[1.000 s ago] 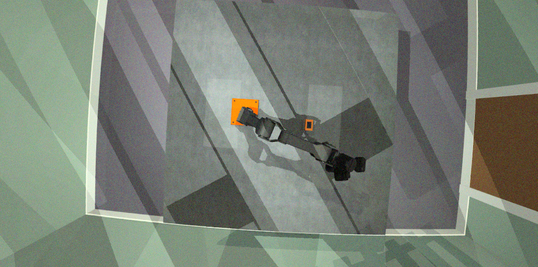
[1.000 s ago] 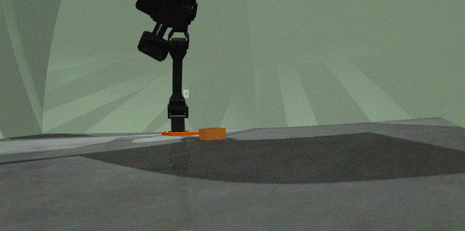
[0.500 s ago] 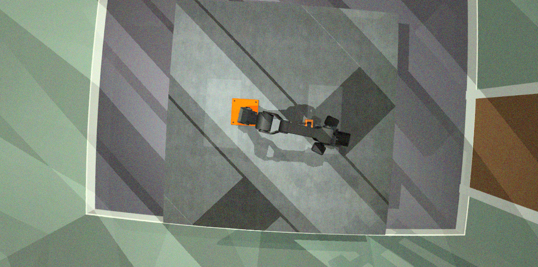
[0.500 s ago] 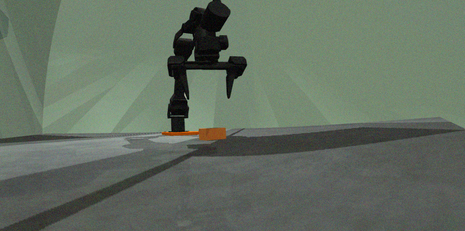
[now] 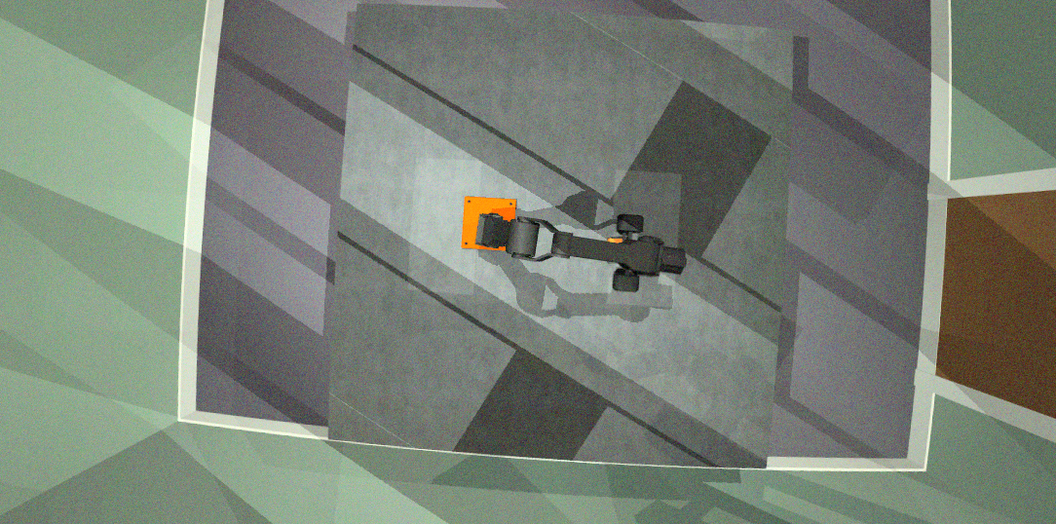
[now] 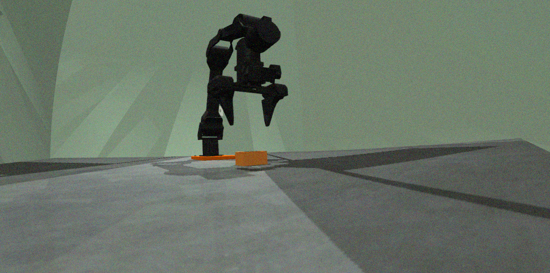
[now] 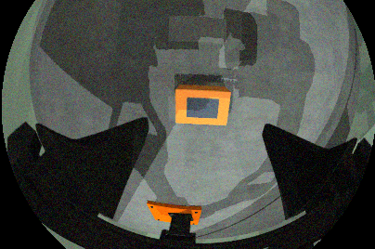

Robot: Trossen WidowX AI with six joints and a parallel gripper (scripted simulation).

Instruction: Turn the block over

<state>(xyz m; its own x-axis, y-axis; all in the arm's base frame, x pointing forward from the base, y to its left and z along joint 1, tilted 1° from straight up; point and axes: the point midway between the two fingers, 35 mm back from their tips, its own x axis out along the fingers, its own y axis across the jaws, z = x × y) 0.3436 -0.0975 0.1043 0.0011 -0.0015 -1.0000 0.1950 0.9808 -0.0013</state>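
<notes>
My gripper tip is 1 cm past the orange block and 6 cm above it.
</notes>
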